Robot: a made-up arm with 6 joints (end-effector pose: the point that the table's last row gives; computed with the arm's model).
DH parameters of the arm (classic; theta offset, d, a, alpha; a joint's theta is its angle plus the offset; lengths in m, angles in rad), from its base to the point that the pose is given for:
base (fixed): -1.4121 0 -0.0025 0
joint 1: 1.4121 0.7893 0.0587 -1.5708
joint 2: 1.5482 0 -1.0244 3.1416
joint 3: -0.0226 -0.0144 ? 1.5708
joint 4: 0 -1.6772 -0.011 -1.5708
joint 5: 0 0.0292 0.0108 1.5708
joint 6: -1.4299 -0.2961 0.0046 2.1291
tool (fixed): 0.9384 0.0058 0 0
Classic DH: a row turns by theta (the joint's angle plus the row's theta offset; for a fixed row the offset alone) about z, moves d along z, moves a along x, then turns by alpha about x.
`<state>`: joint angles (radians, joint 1 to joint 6).
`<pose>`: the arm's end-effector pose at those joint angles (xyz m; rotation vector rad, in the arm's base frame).
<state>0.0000 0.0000 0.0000 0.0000 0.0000 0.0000</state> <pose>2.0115 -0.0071 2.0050 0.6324 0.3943 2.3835</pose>
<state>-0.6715 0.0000 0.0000 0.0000 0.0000 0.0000</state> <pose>1.5688 -1.2568 2.0050 0.6409 0.1445 1.7417</pose>
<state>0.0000 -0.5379 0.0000 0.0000 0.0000 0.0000</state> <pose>1.1129 -0.0071 2.8340 -0.0234 0.1565 2.4319</pose>
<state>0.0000 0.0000 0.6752 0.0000 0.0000 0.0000</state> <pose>1.4582 -0.0071 3.1983 -0.1899 0.0945 2.4207</pose>
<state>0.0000 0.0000 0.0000 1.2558 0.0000 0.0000</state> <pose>2.0115 0.0136 2.0247 0.0212 1.6541 1.6329</pose>
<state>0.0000 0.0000 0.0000 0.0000 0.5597 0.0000</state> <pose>1.9694 -0.0071 2.1648 -0.0499 0.1467 2.4308</pose>
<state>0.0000 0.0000 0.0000 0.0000 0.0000 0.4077</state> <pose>2.0115 -0.0059 2.0025 0.4414 0.8511 2.2088</pose>
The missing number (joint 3, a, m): -0.1871
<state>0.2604 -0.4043 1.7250 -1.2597 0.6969 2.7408</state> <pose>-1.4656 -0.5707 3.2341 -0.5287 -0.5797 0.9105</pose>
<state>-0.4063 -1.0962 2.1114 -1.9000 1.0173 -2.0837</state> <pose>-2.5642 0.8646 1.0463 -0.2886 -0.5696 0.1784</pose>
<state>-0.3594 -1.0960 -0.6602 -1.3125 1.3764 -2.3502</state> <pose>0.4809 -0.4853 2.1817 1.1716 1.4222 -0.4433</pose>
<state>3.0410 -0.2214 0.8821 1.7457 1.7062 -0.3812</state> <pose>-0.4395 -0.2771 3.3207 1.5559 1.8267 -0.0998</pose>
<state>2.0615 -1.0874 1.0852 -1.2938 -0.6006 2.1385</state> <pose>0.8065 -1.8740 2.7589 1.5432 1.6697 -1.9848</pose>
